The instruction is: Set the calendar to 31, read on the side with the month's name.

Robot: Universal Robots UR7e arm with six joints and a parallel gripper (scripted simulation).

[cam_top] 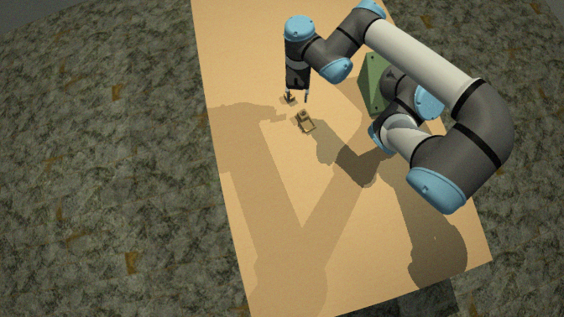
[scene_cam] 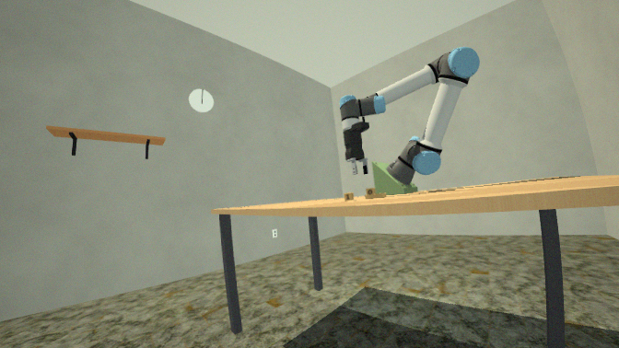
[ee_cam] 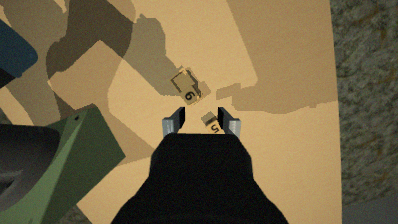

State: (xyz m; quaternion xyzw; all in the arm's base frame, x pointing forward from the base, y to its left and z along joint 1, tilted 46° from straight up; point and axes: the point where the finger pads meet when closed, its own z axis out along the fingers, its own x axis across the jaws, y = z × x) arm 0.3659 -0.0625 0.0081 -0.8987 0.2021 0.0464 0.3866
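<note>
Right now the wooden tray is 110 mm below my hand, 50 mm to the left of it and 20 mm behind it.
</note>
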